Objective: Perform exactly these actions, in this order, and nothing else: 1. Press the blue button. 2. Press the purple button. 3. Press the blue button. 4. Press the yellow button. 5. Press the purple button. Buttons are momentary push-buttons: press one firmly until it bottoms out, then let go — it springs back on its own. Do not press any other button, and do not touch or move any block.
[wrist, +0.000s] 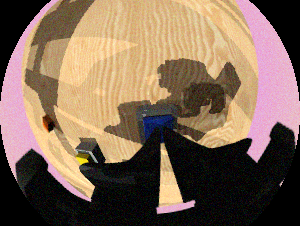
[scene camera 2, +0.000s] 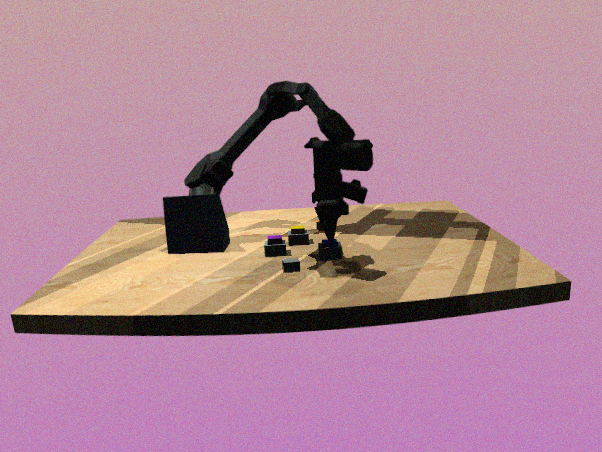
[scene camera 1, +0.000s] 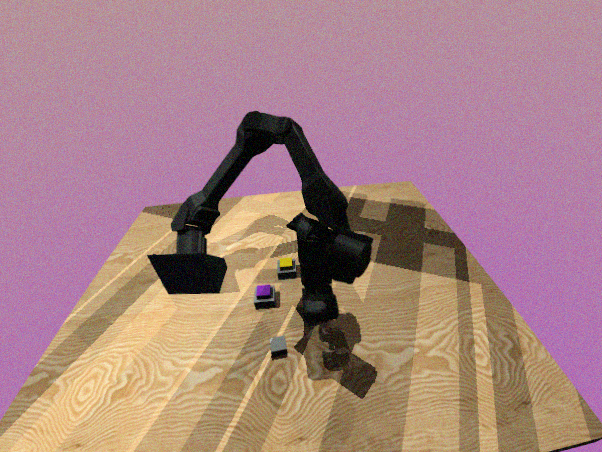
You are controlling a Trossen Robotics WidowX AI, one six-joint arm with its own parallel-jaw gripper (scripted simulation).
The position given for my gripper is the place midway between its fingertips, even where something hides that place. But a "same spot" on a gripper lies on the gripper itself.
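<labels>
My gripper is visible in scene camera 1, in the wrist view and in scene camera 2 (330, 241). On my gripper, (scene camera 1: 307, 290) and (wrist: 193, 198) are the same spot.
</labels>
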